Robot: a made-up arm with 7 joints.
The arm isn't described. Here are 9 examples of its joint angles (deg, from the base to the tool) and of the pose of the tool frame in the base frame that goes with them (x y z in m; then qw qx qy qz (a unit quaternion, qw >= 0)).
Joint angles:
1: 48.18 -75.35 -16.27 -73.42 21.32 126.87 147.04
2: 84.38 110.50 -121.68 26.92 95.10 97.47 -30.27
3: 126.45 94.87 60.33 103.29 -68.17 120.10 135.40
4: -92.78 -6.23 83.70 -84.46 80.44 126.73 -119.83
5: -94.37 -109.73 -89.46 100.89 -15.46 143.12 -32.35
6: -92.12 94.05 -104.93 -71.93 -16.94 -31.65 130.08
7: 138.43 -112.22 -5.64 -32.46 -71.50 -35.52 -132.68
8: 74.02 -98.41 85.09 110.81 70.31 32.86 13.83
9: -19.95 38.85 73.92 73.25 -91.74 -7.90 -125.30
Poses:
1: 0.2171 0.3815 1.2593 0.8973 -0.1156 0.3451 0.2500
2: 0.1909 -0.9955 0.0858 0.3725 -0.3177 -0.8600 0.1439
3: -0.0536 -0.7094 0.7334 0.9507 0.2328 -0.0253 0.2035
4: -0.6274 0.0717 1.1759 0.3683 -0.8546 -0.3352 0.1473
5: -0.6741 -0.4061 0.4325 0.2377 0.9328 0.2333 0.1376
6: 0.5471 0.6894 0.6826 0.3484 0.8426 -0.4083 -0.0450
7: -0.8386 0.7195 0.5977 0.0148 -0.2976 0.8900 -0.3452
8: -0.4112 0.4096 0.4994 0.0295 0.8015 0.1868 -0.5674
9: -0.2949 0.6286 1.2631 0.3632 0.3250 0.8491 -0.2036
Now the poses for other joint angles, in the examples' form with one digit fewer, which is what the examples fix.
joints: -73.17 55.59 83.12 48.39 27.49 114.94 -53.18
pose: 0.058 0.818 1.134 0.018 -0.563 0.428 0.707
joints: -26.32 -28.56 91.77 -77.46 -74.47 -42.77 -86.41
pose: -0.132 -0.766 1.094 0.127 -0.274 -0.030 -0.953
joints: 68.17 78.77 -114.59 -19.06 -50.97 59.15 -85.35
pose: -0.588 -0.908 0.928 0.740 0.561 0.153 0.338
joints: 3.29 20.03 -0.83 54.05 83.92 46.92 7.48
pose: 0.077 -0.079 1.566 0.537 -0.077 0.407 -0.735
